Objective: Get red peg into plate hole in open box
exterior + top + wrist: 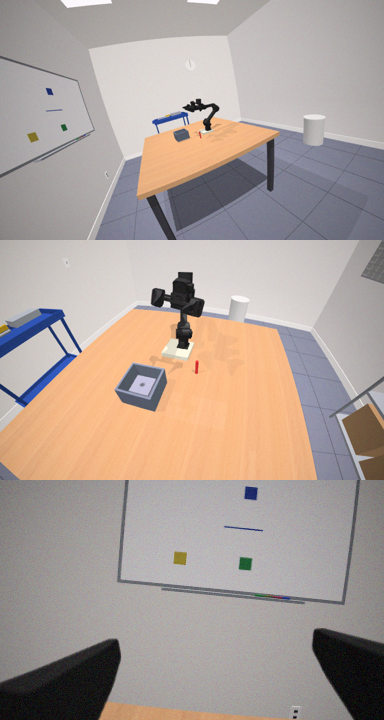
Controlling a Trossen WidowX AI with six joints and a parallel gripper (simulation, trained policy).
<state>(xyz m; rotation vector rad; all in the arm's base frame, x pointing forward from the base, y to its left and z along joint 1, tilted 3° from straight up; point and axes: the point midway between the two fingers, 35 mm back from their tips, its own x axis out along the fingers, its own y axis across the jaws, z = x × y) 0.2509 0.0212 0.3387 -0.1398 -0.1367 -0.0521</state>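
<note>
Now: gripper tip 9 cm past the red peg, 8 cm to the right of it and 34 cm above it. From my gripper tip the other things lie so: pale plate 7 cm ahead, 12 cm to the right, 33 cm below; then grey box 7 cm ahead, 12 cm to the right, 35 cm below.
</note>
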